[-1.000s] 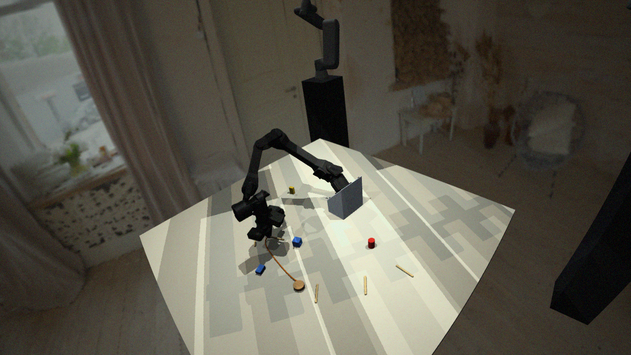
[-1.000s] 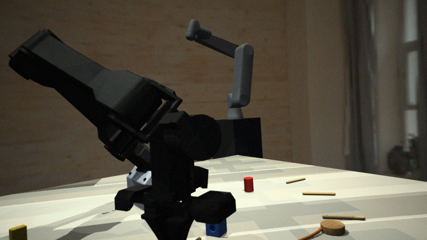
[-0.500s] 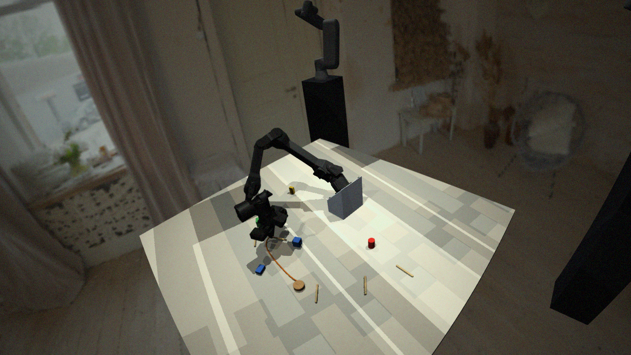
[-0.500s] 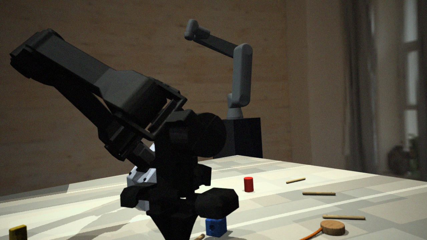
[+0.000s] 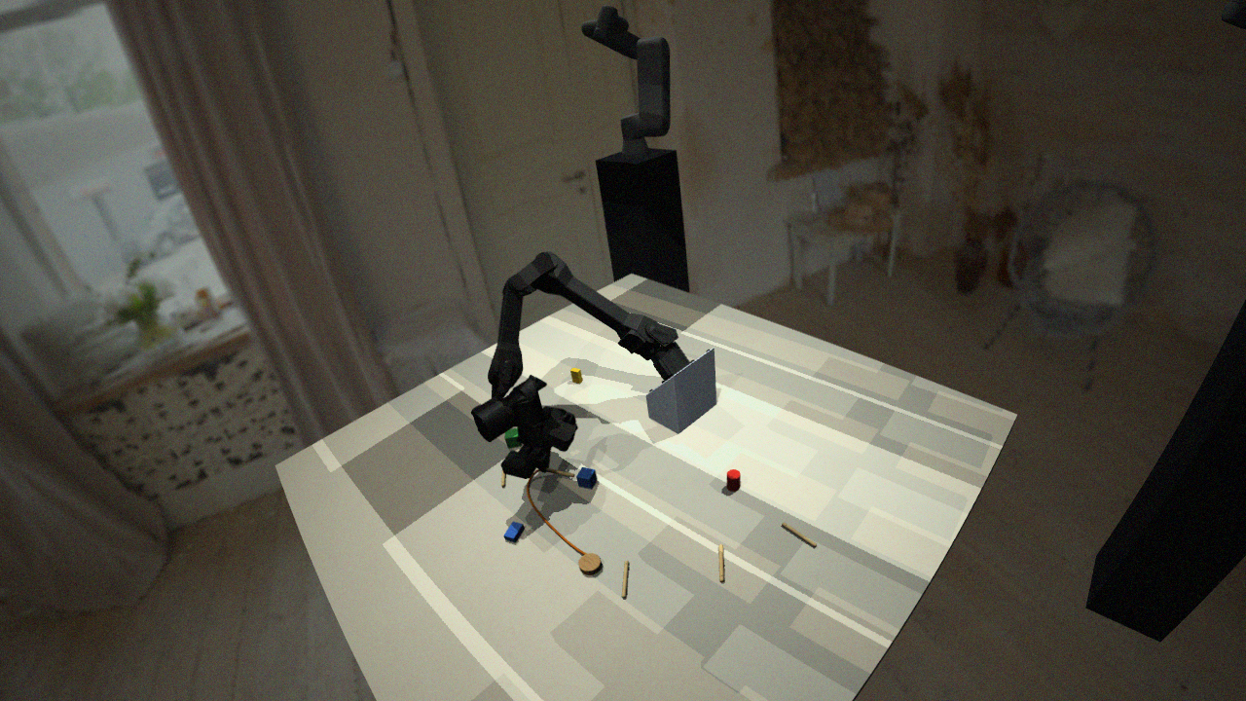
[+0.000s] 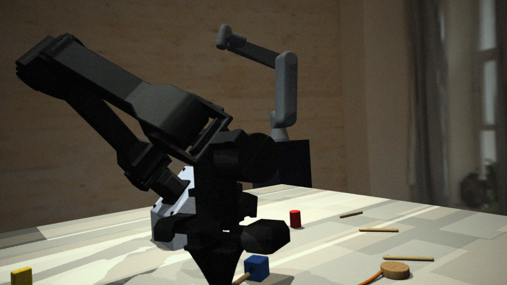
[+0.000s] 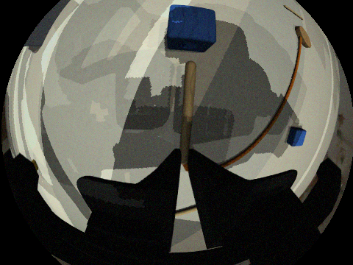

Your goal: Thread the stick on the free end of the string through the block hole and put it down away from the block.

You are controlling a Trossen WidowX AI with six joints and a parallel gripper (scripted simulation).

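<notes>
Right now the green cube is 14 cm to the right of my gripper tip and 2 cm behind it. The rest, counted from my gripper tip: yellow block 27 cm behind, 20 cm to the right, 1 cm above; then thin wooden stick 1 cm to the left, 1 cm behind; then round wooden button 25 cm to the left, 10 cm ahead, 1 cm below.
</notes>
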